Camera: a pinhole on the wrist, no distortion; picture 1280 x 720 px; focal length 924.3 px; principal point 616.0 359.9 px. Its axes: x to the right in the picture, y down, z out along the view. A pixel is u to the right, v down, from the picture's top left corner.
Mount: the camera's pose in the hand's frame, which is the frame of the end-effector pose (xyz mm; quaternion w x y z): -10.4 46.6 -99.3 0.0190 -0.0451 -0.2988 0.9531
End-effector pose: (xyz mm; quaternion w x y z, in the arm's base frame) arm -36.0 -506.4 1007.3 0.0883 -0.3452 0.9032 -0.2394
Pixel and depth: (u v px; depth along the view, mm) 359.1 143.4 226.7
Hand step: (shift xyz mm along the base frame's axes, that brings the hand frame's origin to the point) 41.1 -92.9 -84.1
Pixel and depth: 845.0 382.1 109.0
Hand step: 40.4 26.8 19.4
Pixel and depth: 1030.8 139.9 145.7
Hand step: 80.0 44.3 -29.0
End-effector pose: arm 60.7 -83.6 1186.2 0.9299 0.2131 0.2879 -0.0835
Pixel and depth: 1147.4 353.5 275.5
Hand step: -129.6 -132.8 162.6
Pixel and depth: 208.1 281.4 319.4
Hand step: 141.4 -195.4 40.8
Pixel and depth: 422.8 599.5 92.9
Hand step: -25.7 -8.4 -35.8
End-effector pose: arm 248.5 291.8 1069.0 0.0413 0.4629 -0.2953 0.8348
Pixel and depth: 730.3 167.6 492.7
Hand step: 384.3 -46.4 113.9
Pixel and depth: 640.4 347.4 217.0
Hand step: 105.8 26.2 35.4
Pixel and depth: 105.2 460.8 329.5
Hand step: 105.5 34.3 257.6
